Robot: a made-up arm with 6 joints. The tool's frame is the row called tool.
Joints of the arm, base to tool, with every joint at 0 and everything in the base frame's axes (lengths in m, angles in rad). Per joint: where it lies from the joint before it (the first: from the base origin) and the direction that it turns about. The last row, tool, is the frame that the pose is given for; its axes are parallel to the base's.
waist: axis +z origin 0 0 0.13
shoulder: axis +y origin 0 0.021 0
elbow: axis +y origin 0 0 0.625
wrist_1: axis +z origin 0 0 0.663
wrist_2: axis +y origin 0 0 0
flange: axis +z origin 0 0 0.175
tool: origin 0 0 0
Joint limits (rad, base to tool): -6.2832..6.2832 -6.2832..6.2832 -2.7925..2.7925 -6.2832..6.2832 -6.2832..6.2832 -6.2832..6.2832
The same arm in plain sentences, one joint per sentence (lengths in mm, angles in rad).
The arm has six revolute joints in a row. What follows holds with every joint at zero, and every direction is one of the base frame's. The first joint sits 130 mm along +z from the base frame's origin and rotates about +z, from -6.2832 to 6.2832 rad. The second joint sits 21 mm along +y from the first joint and rotates about +y, from -6.2832 to 6.2832 rad. The third joint sits 625 mm along +z from the second joint and rotates about +y, from -2.7925 to 2.7925 rad. The fourth joint sits 663 mm along +z from the third joint and rotates about +z, from -6.2832 to 6.2832 rad. The fifth joint sits at the same point as the fourth joint and rotates about +y, from -6.2832 to 6.2832 rad. The sixth joint sits 175 mm along +z from the fifth joint and rotates about +z, from -6.2832 to 6.2832 rad. The tool frame, which is the frame that the pose is given for, sits at the same point as the sixth joint; its axes are parallel to the base frame's.
